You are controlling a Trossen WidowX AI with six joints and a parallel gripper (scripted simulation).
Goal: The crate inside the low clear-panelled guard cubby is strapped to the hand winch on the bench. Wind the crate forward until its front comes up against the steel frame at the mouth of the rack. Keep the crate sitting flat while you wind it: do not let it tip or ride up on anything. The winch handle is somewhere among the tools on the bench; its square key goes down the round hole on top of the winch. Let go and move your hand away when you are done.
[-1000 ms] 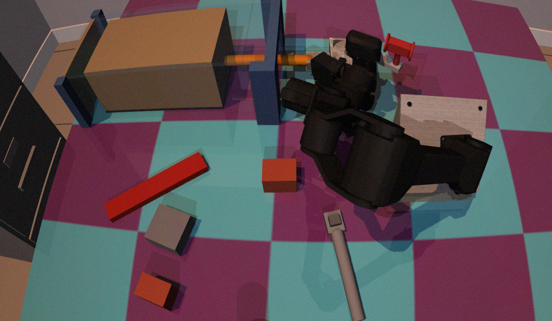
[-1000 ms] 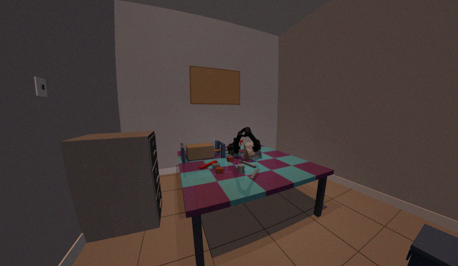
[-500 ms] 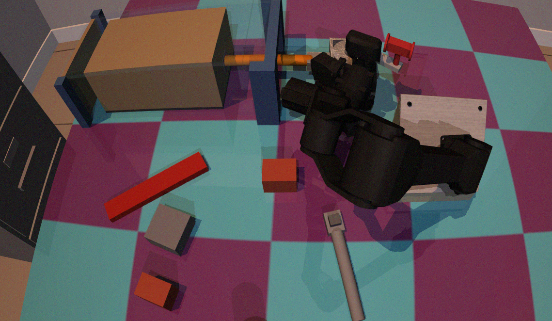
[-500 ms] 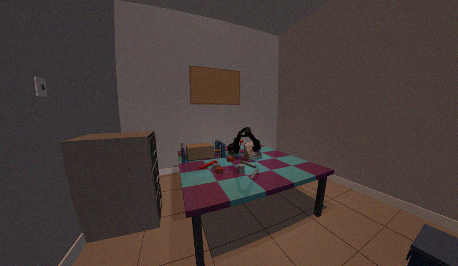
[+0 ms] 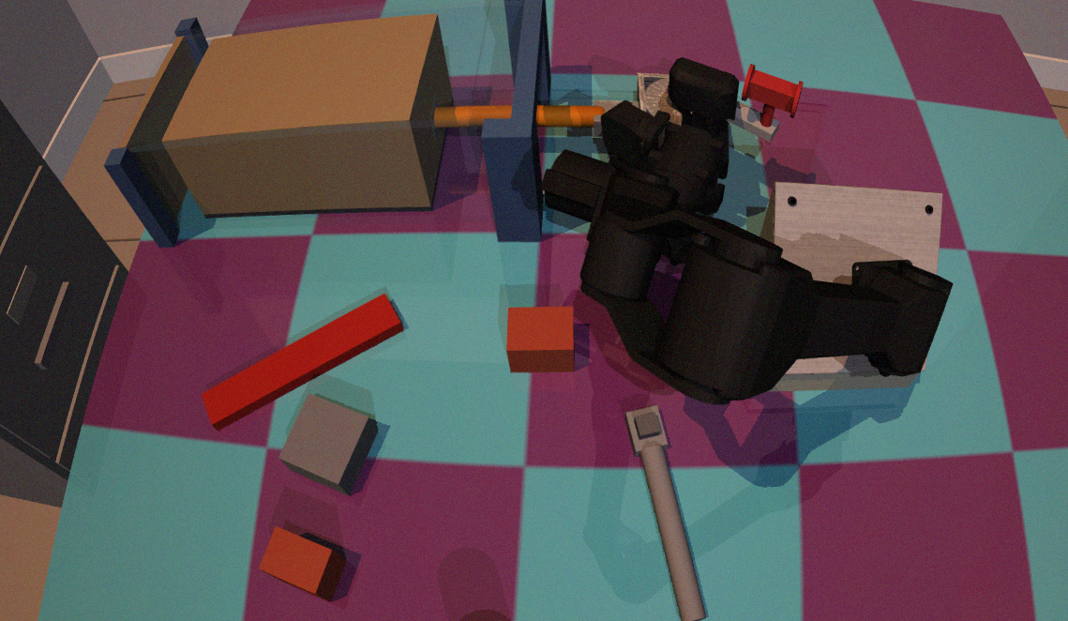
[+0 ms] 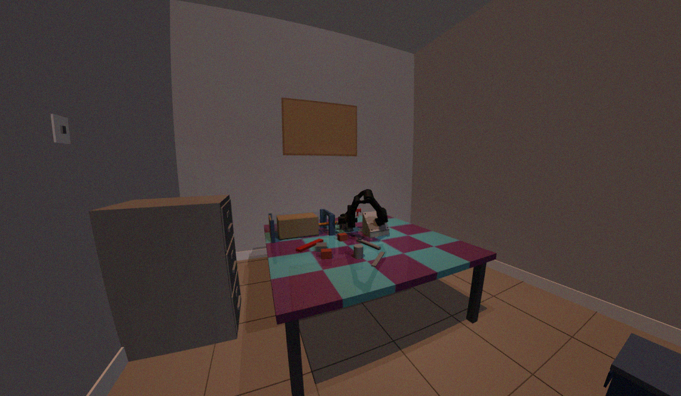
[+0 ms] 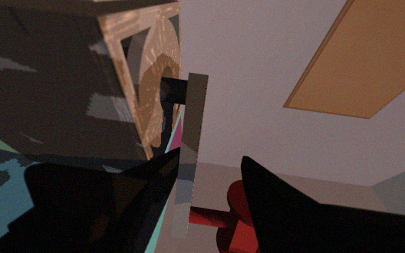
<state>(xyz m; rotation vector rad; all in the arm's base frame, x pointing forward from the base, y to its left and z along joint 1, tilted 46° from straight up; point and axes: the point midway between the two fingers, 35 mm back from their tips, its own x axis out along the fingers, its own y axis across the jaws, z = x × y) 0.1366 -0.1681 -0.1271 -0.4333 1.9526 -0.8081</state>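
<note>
Now: the grey crank handle 1 cm to the left of my gripper tip, 1 cm below it and 1 cm behind it. From my gripper tip the other things lie so: blue steel frame (20 cm ahead, 3 cm to the right, 2 cm below); then red knob (4 cm to the left, 4 cm behind, 2 cm above); then grey winch (10 cm below, 3 cm to the right, 3 cm ahead).
</note>
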